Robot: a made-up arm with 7 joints.
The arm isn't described. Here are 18 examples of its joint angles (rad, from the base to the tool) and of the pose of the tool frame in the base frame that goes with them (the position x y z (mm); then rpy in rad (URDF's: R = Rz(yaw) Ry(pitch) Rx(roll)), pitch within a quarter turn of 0, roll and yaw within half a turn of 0).
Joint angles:
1: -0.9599 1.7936 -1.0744 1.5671 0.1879 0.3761 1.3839
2: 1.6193 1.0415 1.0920 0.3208 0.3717 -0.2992 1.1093
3: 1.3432 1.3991 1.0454 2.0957 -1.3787 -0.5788 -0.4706
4: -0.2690 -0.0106 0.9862 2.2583 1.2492 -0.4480 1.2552
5: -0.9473 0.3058 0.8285 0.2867 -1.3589 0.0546 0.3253
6: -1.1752 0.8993 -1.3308 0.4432 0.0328 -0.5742 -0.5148
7: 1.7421 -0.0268 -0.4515 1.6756 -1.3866 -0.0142 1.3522
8: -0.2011 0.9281 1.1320 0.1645 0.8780 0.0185 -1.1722
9: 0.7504 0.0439 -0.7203 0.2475 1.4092 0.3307 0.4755
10: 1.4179 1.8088 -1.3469 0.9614 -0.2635 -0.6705 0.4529
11: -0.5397 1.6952 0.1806 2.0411 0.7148 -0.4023 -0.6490
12: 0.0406 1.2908 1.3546 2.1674 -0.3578 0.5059 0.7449
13: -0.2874 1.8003 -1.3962 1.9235 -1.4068 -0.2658 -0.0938
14: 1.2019 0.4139 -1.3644 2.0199 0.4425 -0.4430 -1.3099
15: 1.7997 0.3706 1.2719 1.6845 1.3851 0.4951 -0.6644
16: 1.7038 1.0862 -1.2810 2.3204 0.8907 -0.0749 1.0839
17: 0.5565 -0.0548 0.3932 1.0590 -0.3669 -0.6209 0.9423
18: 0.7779 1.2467 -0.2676 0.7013 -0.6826 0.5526 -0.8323
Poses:
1: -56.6 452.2 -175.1 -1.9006 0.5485 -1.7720
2: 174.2 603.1 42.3 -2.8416 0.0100 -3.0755
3: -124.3 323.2 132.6 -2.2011 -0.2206 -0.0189
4: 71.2 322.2 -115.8 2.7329 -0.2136 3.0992
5: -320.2 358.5 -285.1 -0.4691 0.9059 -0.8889
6: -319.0 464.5 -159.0 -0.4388 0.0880 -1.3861
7: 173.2 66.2 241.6 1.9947 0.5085 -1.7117
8: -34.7 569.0 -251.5 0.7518 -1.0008 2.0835
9: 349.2 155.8 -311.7 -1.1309 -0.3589 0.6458
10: 98.6 578.8 27.7 1.0262 0.2467 -1.3984
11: 202.8 300.8 -59.0 2.1053 -0.8447 -2.2946
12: 35.2 328.9 152.6 2.3465 -0.1557 -1.2830
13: -12.8 376.3 -177.3 0.2126 -0.4011 -3.0487
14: 210.3 40.3 -35.2 -2.8528 -0.5347 2.4994
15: 99.5 456.2 93.2 -2.5622 0.8897 2.0334
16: 173.9 167.9 72.4 0.8214 -0.5173 -3.0925
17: 347.8 231.4 -203.9 1.9951 -0.9454 -2.6641
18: 222.9 555.6 -19.7 2.5928 0.0235 -0.2628
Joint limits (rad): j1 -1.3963..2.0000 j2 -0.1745..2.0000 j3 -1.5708..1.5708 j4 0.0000..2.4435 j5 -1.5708..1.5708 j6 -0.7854..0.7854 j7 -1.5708..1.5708
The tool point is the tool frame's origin. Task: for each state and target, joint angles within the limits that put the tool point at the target. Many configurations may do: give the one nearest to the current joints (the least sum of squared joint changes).
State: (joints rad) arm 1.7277 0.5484 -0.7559 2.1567 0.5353 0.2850 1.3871
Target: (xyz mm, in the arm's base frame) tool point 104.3 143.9 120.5
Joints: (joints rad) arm 1.6202 0.7490 -0.6962 2.4413 0.5353 0.2850 1.3871
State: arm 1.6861 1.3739 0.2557 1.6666 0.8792 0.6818 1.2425
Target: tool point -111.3 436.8 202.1
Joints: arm 1.7610 1.5581 0.3269 1.4681 0.8792 0.6818 1.2425
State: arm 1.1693 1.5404 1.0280 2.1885 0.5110 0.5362 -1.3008
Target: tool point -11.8 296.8 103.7
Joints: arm 0.9591 0.9526 1.0233 2.4417 0.5110 0.5362 -1.3008
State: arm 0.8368 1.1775 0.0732 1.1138 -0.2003 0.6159 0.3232
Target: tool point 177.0 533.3 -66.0
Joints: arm 0.2023 0.9562 0.6662 1.0637 -0.2003 0.6159 0.3232
